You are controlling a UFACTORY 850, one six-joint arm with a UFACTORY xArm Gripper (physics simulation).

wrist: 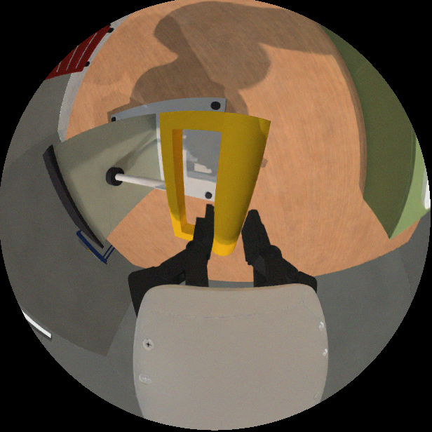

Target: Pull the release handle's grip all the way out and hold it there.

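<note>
The yellow release handle, a rectangular frame, is in the middle of the wrist view. Its thick rounded grip (240,170) forms the right side, and a thinner bar (171,175) forms the left side. My gripper (228,218) is shut on the grip near its lower end, with one black finger on each side. A white rod (142,181) runs from a black collar (115,176) on a grey-green housing (87,157) towards the handle. The rod's far end is hidden behind the yellow frame. A pale plate (200,189) with a black screw shows through the frame's opening.
A grey bracket strip (175,106) with black screws lies behind the handle. A green block (370,125) stands at the right. A red ribbed part (82,55) is at the upper left. A dark edge strip (70,197) and a small blue part (91,246) are at the left.
</note>
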